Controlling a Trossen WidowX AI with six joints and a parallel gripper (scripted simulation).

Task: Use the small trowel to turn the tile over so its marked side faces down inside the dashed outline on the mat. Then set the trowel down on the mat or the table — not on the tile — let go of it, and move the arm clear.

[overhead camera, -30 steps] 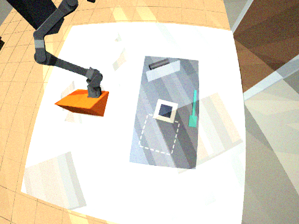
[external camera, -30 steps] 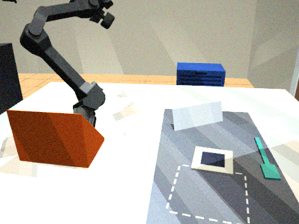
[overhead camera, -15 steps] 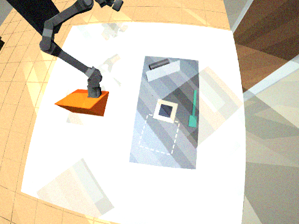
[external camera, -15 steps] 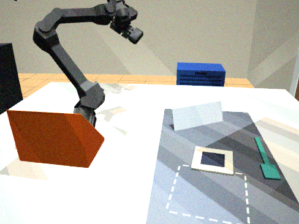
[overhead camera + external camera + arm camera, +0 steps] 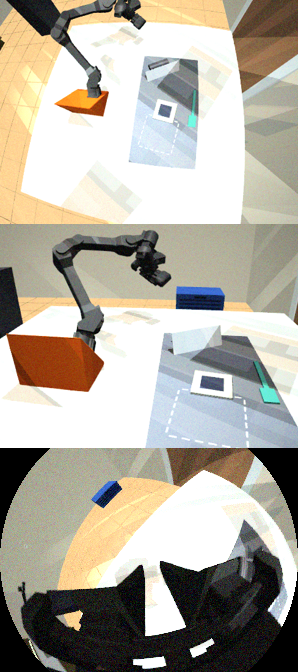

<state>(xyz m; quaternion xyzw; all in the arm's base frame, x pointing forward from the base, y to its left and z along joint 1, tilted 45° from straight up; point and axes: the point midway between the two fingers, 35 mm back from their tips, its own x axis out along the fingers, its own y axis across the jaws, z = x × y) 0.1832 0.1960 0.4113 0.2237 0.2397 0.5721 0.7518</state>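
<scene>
Right now the small trowel is 240 mm to the right of my gripper tip, 170 mm ahead of it and 150 mm below it. Also, from my gripper tip: tile 510 mm to the right, 190 mm ahead, 170 mm below; then teal flat tool 500 mm to the right, 340 mm ahead, 170 mm below; then grey mat 470 mm to the right, 200 mm ahead, 190 mm below.
</scene>
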